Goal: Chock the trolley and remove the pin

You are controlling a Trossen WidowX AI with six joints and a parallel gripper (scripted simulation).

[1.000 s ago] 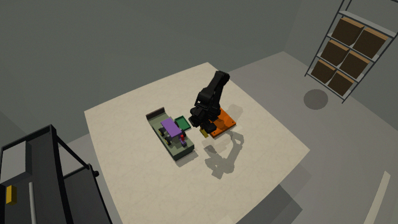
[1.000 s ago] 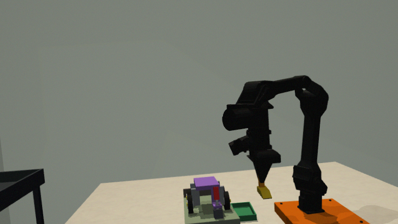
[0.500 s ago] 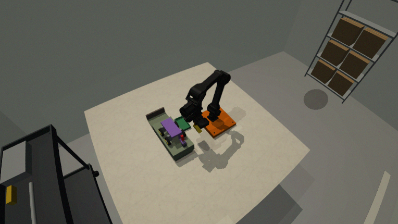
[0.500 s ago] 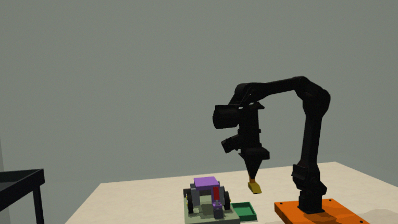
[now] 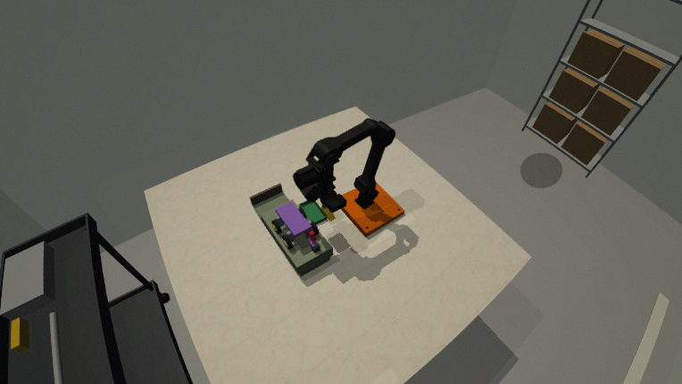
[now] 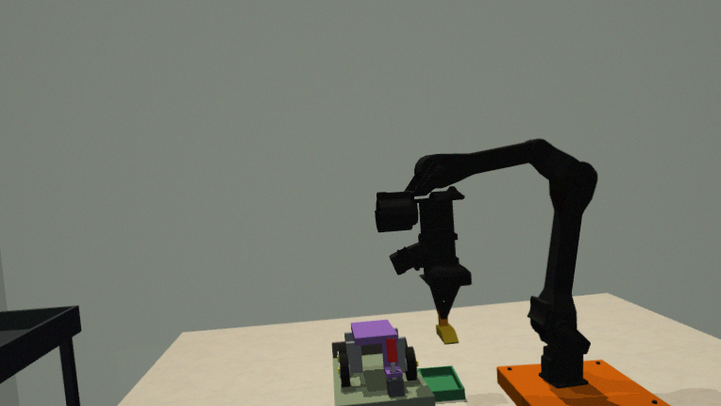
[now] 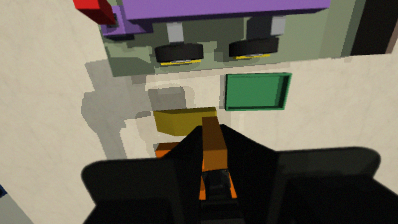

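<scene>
Now: gripper tip 110 mm short of the red-headed stop pin, 70 mm to the right of it and 40 mm above it. Also, from my gripper tip: trolley: 120 mm ahead, 60 mm below, 30 mm to the right; yellow chock: 20 mm to the left, 10 mm below; grey-green ramp: 120 mm below, 120 mm ahead, 40 mm to the right.
</scene>
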